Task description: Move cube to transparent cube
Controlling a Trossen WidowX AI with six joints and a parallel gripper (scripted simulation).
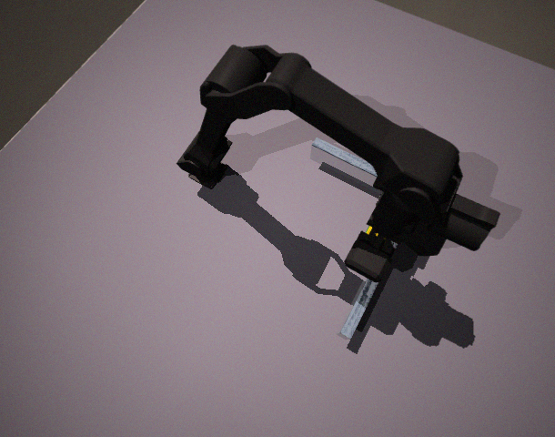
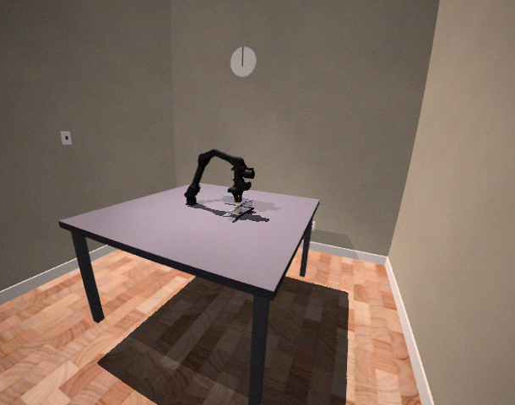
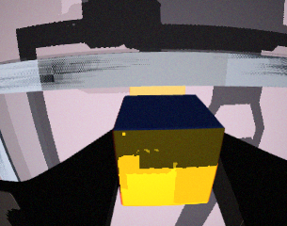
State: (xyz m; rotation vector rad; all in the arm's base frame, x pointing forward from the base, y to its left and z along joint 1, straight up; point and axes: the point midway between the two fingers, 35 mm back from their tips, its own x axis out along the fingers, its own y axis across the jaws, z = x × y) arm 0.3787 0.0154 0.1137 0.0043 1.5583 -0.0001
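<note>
My hand is 7 cm above the grey bar, 3 cm short of it and 2 cm to the left of it. Round my hand: transparent cube 9 cm below.
</note>
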